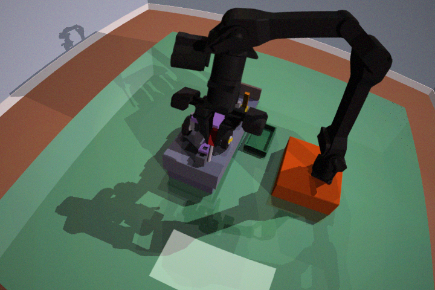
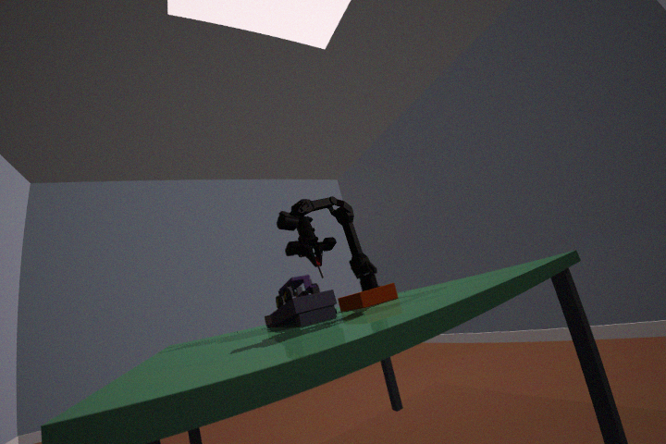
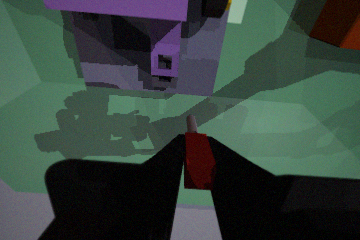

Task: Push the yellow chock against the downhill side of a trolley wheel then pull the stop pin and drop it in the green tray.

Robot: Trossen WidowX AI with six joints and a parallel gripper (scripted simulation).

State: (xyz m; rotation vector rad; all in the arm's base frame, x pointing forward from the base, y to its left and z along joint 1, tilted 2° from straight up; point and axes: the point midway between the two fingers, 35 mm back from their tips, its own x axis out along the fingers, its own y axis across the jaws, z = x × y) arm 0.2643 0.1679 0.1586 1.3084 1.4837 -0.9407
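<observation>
The green tray lies 240 mm to the right of my gripper tip, 190 mm below it and 50 mm behind it. Also, from my gripper tip: purple trolley (140 mm to the right, 70 mm below, 70 mm ahead); then stop pin (right at my gripper tip); then grey ramp (140 mm to the right, 130 mm below, 70 mm ahead).
</observation>
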